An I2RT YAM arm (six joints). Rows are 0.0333 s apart.
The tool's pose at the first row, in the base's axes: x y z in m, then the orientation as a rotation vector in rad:
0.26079 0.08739 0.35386 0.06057 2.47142 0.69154
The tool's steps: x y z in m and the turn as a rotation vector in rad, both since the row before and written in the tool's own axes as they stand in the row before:
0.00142 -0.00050 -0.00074 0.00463 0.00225 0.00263
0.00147 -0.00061 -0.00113 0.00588 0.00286 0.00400
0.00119 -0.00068 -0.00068 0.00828 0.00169 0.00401
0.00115 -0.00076 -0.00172 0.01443 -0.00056 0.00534
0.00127 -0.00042 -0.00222 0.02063 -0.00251 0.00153
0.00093 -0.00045 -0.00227 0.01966 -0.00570 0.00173
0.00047 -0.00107 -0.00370 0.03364 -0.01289 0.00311
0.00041 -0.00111 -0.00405 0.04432 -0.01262 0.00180
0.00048 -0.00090 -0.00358 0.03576 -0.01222 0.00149
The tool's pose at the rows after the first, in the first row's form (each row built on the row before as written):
0.25926 0.08688 0.35341 0.06484 2.47557 0.68738
0.25748 0.08611 0.35317 0.07110 2.48091 0.68236
0.25618 0.08544 0.35272 0.07866 2.48597 0.67413
0.25436 0.08423 0.35301 0.09091 2.49114 0.65836
0.25214 0.08315 0.35379 0.10130 2.49602 0.63289
0.25017 0.08199 0.35478 0.11249 2.49729 0.60804
0.24782 0.07965 0.35680 0.13260 2.49591 0.56498
0.24527 0.07725 0.35915 0.15494 2.49714 0.50822
0.24285 0.07537 0.36127 0.17332 2.49532 0.46207

